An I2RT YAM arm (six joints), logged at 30 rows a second.
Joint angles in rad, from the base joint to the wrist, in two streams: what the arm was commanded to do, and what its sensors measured. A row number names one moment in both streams.
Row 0, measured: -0.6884 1.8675 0.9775 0.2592 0.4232 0.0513
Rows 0 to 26, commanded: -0.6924 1.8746 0.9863 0.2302 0.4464 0.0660; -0.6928 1.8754 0.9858 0.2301 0.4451 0.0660; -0.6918 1.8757 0.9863 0.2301 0.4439 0.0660; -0.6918 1.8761 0.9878 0.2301 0.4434 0.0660; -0.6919 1.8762 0.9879 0.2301 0.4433 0.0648; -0.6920 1.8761 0.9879 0.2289 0.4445 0.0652; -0.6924 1.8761 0.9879 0.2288 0.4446 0.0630; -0.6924 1.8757 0.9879 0.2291 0.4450 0.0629; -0.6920 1.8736 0.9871 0.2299 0.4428 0.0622; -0.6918 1.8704 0.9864 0.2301 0.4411 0.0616; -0.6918 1.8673 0.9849 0.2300 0.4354 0.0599; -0.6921 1.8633 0.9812 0.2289 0.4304 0.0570; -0.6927 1.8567 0.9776 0.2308 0.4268 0.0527; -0.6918 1.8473 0.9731 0.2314 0.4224 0.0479; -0.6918 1.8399 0.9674 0.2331 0.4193 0.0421; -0.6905 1.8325 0.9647 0.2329 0.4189 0.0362; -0.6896 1.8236 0.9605 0.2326 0.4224 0.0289; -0.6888 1.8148 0.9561 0.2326 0.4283 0.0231; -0.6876 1.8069 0.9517 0.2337 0.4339 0.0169; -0.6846 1.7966 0.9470 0.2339 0.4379 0.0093; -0.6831 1.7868 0.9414 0.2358 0.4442 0.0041; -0.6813 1.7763 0.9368 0.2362 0.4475 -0.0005; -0.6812 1.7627 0.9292 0.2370 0.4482 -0.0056; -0.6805 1.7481 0.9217 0.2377 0.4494 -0.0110; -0.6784 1.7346 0.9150 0.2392 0.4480 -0.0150; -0.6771 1.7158 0.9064 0.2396 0.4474 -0.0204; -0.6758 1.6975 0.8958 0.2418 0.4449 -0.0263
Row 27, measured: -0.6857 1.7554 0.9253 0.2527 0.4274 -0.0051
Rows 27 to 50, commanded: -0.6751 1.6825 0.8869 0.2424 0.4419 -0.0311; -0.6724 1.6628 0.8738 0.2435 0.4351 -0.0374; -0.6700 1.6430 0.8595 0.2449 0.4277 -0.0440; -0.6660 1.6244 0.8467 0.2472 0.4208 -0.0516; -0.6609 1.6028 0.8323 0.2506 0.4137 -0.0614; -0.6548 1.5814 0.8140 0.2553 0.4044 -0.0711; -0.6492 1.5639 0.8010 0.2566 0.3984 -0.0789; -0.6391 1.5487 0.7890 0.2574 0.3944 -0.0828; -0.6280 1.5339 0.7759 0.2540 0.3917 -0.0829; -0.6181 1.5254 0.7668 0.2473 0.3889 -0.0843; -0.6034 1.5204 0.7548 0.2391 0.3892 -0.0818; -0.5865 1.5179 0.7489 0.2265 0.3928 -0.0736; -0.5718 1.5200 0.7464 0.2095 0.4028 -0.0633; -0.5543 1.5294 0.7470 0.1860 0.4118 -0.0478; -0.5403 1.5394 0.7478 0.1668 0.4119 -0.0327; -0.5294 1.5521 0.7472 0.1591 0.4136 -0.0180; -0.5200 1.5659 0.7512 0.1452 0.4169 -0.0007; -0.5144 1.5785 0.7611 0.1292 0.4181 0.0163; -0.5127 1.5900 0.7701 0.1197 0.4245 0.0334; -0.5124 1.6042 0.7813 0.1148 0.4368 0.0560; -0.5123 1.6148 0.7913 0.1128 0.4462 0.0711; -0.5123 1.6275 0.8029 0.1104 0.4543 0.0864; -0.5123 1.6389 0.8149 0.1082 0.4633 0.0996; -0.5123 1.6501 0.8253 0.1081 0.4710 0.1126
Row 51, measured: -0.5148 1.6226 0.7868 0.1356 0.4229 0.0414
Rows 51 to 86, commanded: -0.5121 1.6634 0.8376 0.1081 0.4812 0.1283; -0.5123 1.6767 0.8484 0.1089 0.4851 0.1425; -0.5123 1.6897 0.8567 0.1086 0.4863 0.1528; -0.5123 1.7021 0.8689 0.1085 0.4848 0.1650; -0.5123 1.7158 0.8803 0.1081 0.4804 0.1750; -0.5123 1.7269 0.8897 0.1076 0.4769 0.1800; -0.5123 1.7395 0.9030 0.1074 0.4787 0.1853; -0.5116 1.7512 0.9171 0.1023 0.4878 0.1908; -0.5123 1.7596 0.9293 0.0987 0.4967 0.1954; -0.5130 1.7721 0.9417 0.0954 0.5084 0.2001; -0.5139 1.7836 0.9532 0.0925 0.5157 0.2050; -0.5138 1.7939 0.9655 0.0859 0.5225 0.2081; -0.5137 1.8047 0.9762 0.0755 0.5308 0.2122; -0.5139 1.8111 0.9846 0.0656 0.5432 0.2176; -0.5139 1.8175 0.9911 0.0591 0.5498 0.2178; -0.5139 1.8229 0.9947 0.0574 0.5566 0.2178; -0.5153 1.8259 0.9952 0.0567 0.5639 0.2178; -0.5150 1.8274 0.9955 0.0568 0.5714 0.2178; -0.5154 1.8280 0.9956 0.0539 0.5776 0.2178; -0.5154 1.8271 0.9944 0.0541 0.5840 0.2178; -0.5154 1.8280 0.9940 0.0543 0.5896 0.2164; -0.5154 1.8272 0.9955 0.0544 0.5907 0.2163; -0.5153 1.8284 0.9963 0.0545 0.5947 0.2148; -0.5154 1.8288 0.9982 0.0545 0.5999 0.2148; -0.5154 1.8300 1.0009 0.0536 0.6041 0.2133; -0.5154 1.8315 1.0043 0.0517 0.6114 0.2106; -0.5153 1.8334 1.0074 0.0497 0.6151 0.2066; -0.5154 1.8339 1.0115 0.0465 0.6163 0.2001; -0.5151 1.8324 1.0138 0.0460 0.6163 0.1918; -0.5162 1.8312 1.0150 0.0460 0.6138 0.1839; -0.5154 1.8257 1.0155 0.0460 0.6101 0.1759; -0.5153 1.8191 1.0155 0.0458 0.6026 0.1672; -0.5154 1.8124 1.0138 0.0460 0.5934 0.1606; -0.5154 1.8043 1.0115 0.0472 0.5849 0.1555; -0.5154 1.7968 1.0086 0.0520 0.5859 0.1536; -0.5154 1.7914 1.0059 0.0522 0.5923 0.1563
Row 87, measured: -0.5156 1.8149 1.0012 0.0696 0.5812 0.1715
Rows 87 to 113, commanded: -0.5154 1.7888 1.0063 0.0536 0.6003 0.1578; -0.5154 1.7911 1.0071 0.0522 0.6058 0.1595; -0.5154 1.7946 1.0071 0.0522 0.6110 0.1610; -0.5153 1.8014 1.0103 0.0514 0.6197 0.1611; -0.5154 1.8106 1.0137 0.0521 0.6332 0.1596; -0.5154 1.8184 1.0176 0.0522 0.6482 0.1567; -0.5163 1.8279 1.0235 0.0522 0.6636 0.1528; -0.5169 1.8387 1.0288 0.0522 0.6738 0.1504; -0.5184 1.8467 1.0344 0.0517 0.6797 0.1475; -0.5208 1.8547 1.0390 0.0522 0.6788 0.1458; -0.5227 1.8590 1.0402 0.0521 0.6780 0.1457; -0.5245 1.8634 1.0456 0.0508 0.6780 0.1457; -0.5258 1.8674 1.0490 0.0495 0.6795 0.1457; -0.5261 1.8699 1.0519 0.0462 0.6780 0.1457; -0.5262 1.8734 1.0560 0.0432 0.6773 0.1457; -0.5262 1.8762 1.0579 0.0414 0.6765 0.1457; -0.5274 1.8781 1.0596 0.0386 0.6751 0.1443; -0.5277 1.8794 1.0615 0.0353 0.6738 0.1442; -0.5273 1.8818 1.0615 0.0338 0.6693 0.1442; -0.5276 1.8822 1.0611 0.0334 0.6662 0.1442; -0.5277 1.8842 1.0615 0.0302 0.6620 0.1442; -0.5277 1.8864 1.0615 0.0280 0.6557 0.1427; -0.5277 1.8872 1.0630 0.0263 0.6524 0.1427; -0.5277 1.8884 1.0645 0.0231 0.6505 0.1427; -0.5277 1.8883 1.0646 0.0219 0.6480 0.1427; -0.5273 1.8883 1.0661 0.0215 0.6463 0.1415; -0.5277 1.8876 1.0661 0.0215 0.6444 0.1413
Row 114, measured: -0.5240 1.8671 1.0496 0.0425 0.6403 0.1402
